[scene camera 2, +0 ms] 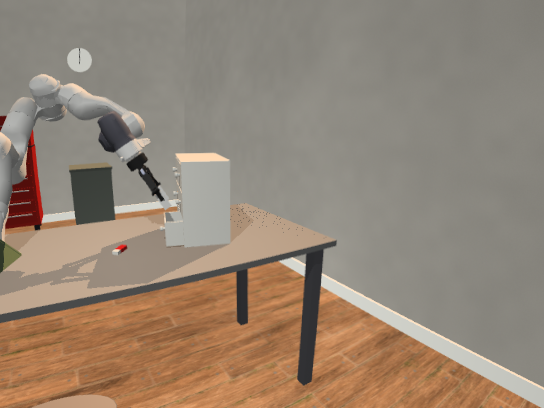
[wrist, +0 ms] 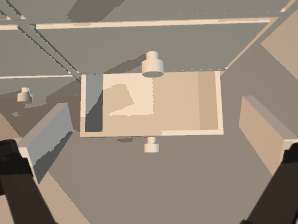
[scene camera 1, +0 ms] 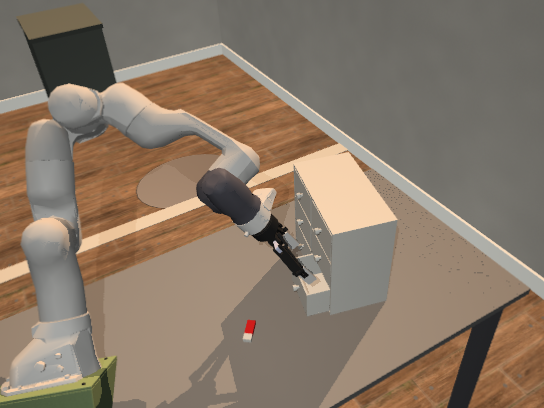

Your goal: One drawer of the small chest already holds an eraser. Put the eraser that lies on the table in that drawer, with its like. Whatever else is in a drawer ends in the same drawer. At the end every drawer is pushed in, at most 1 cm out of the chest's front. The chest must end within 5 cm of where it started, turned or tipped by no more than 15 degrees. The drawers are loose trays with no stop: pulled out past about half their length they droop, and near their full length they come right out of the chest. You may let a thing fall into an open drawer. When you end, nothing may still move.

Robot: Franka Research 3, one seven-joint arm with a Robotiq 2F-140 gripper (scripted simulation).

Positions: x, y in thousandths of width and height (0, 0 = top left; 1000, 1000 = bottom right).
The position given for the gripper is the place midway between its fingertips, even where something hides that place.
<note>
In view: the gripper (scene camera 1: 558, 643), a small white chest (scene camera 1: 668, 560) and a drawer (scene camera 1: 580, 732).
The small white chest shows as well in scene camera 2 (scene camera 2: 378, 467). The gripper is seen too in the wrist view (wrist: 518, 511).
</note>
